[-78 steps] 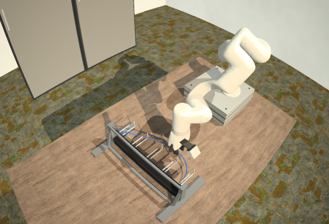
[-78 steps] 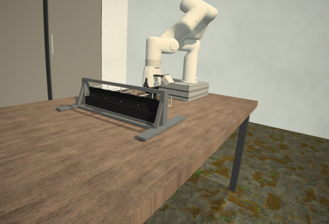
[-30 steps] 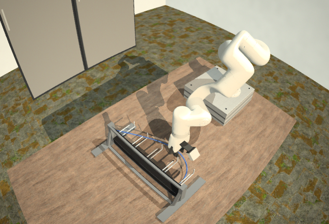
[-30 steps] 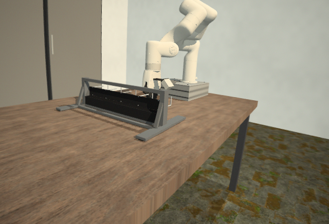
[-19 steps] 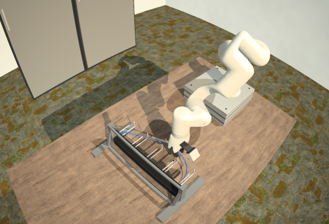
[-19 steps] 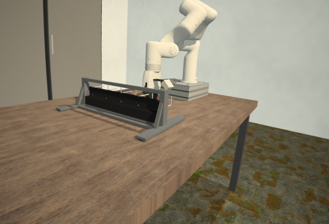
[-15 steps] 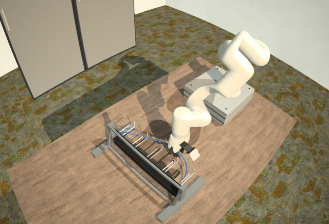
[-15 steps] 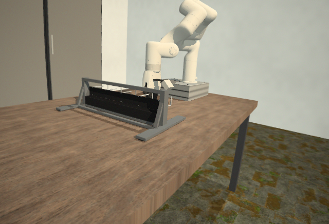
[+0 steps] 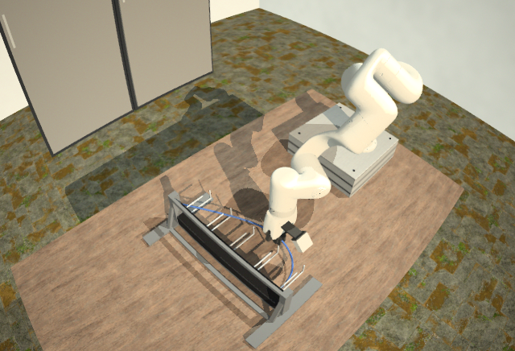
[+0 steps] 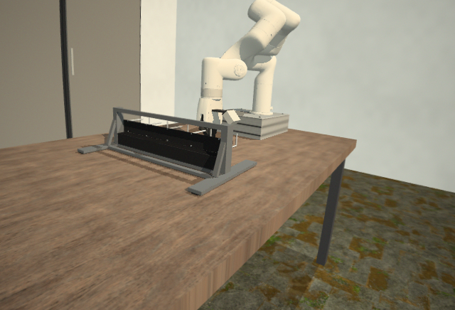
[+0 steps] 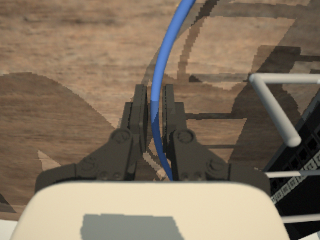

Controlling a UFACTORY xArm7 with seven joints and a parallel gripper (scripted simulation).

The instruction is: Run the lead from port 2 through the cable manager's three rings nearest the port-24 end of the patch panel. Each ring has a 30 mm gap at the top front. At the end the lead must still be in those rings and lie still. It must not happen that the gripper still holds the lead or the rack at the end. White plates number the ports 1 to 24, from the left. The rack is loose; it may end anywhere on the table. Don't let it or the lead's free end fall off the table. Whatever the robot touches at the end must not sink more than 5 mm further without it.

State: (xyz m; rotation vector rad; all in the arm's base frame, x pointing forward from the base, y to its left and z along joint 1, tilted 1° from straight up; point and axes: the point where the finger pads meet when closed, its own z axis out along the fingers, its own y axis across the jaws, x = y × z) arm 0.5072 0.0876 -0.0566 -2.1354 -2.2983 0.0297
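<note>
The grey rack is 17 cm ahead of my hand, 4 cm to the right of it and 2 cm above it.
</note>
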